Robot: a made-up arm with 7 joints.
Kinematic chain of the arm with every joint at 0, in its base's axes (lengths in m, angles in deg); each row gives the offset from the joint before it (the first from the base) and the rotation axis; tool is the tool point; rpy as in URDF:
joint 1: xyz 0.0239 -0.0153 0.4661 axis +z
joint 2: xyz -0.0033 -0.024 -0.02 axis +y
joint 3: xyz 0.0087 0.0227 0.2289 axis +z
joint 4: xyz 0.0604 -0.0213 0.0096 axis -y
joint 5: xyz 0.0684 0 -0.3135 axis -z
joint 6: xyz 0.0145 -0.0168 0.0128 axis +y
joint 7: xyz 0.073 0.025 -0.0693 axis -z
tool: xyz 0.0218 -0.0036 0.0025 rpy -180 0 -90
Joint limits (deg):
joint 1: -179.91..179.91
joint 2: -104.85..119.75
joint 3: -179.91..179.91
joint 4: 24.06..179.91
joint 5: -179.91..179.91
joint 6: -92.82..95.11
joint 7: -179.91..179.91
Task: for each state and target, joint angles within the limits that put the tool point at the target. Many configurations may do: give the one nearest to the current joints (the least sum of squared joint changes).
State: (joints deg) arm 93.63 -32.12 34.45 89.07 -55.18 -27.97 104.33
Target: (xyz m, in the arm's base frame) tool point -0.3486 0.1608 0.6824
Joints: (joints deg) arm 99.46 -7.30 45.06 64.10 -60.23 -20.62 105.25
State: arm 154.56 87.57 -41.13 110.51 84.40 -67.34 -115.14
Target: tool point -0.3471 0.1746 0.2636
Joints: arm 179.91 78.79 -18.17 90.58 95.06 -91.74 -111.07
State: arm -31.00 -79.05 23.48 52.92 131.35 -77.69 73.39
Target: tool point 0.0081 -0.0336 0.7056
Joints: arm -30.60 -76.19 15.20 45.30 131.41 -76.07 73.02
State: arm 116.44 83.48 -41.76 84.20 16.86 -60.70 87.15
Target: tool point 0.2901 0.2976 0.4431
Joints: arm 108.26 70.22 -65.84 52.60 29.75 -75.43 85.81
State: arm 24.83 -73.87 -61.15 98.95 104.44 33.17 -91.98
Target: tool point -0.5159 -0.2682 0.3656
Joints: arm -19.33 -92.70 -87.49 106.32 106.15 21.60 -92.88
